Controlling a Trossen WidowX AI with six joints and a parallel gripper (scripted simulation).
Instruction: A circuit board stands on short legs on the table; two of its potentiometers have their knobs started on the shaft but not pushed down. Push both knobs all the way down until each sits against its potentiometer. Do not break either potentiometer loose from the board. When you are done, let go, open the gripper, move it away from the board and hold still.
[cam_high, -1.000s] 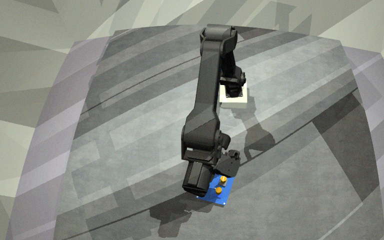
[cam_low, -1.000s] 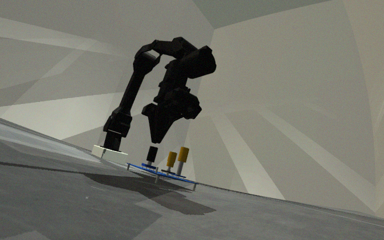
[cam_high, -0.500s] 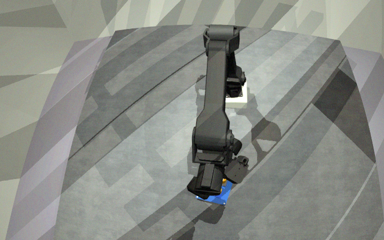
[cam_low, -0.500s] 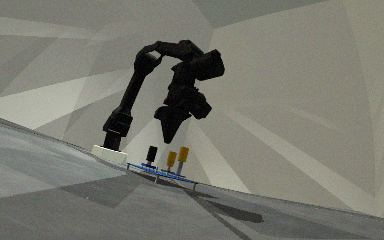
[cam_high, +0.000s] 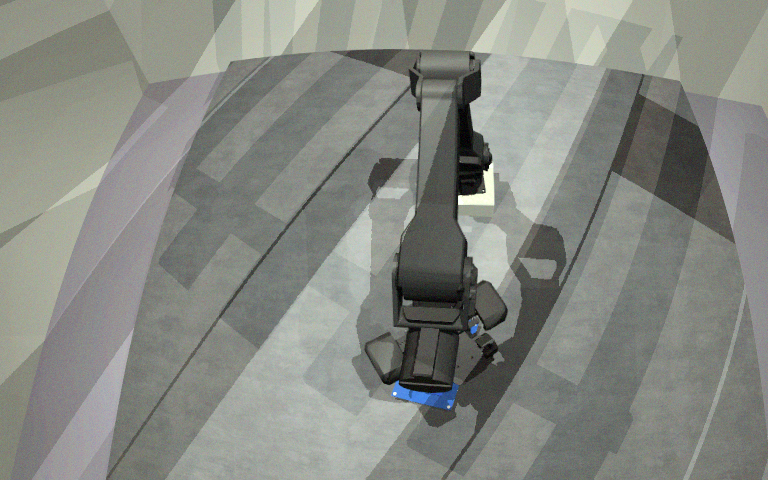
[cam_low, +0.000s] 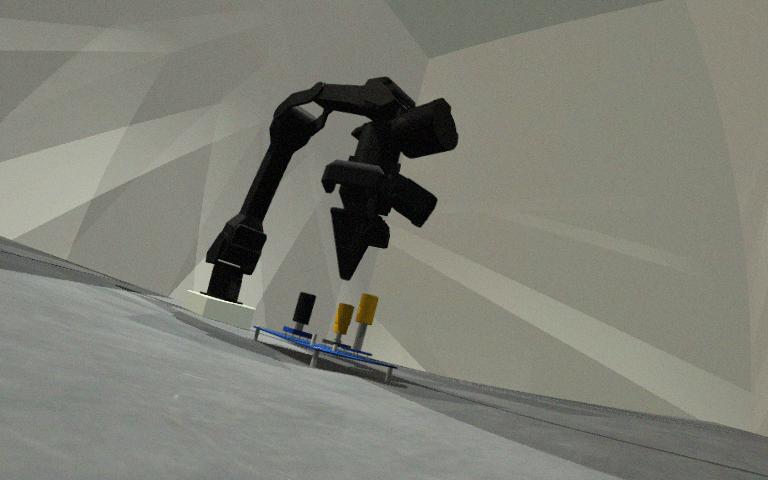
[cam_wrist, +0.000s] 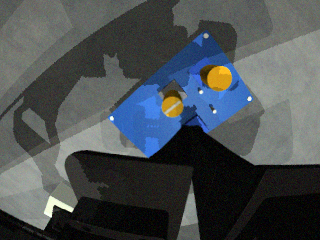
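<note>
Right now my gripper tip is 1 cm to the right of the yellow knob and 4 cm above it. The rest, counted from my gripper tip: black knob 2 cm behind, 3 cm to the right, 4 cm below.
</note>
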